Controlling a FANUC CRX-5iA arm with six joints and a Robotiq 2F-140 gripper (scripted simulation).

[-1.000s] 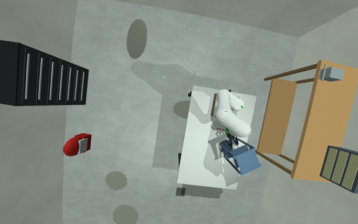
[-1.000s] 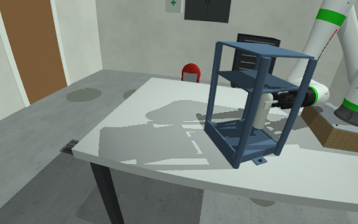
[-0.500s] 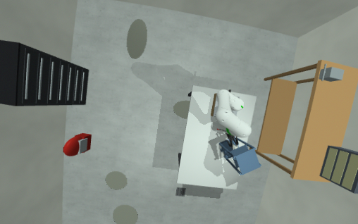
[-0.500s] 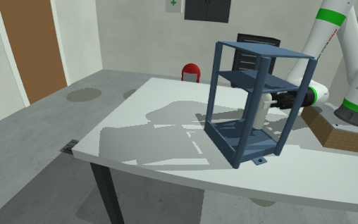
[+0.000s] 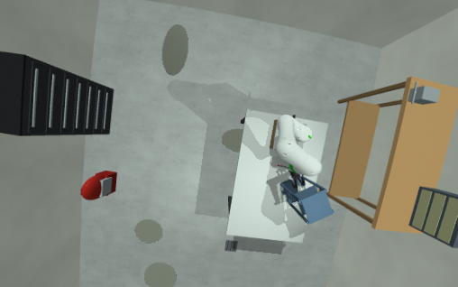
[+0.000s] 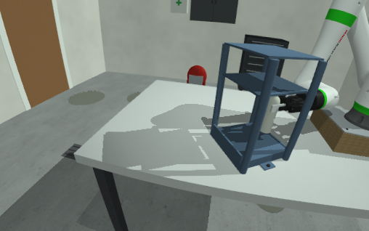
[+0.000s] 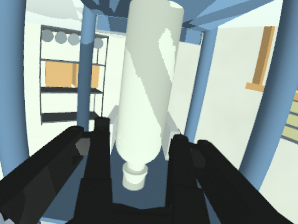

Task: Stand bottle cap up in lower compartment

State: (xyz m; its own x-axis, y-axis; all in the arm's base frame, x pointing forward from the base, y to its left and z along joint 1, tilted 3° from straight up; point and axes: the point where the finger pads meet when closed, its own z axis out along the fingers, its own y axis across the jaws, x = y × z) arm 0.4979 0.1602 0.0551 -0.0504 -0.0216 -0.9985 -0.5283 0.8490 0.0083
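My hand is right at the white bottle. From my hand the other things lie so: blue shelving unit (6 cm ahead, 4 cm to the left, 1 cm above).
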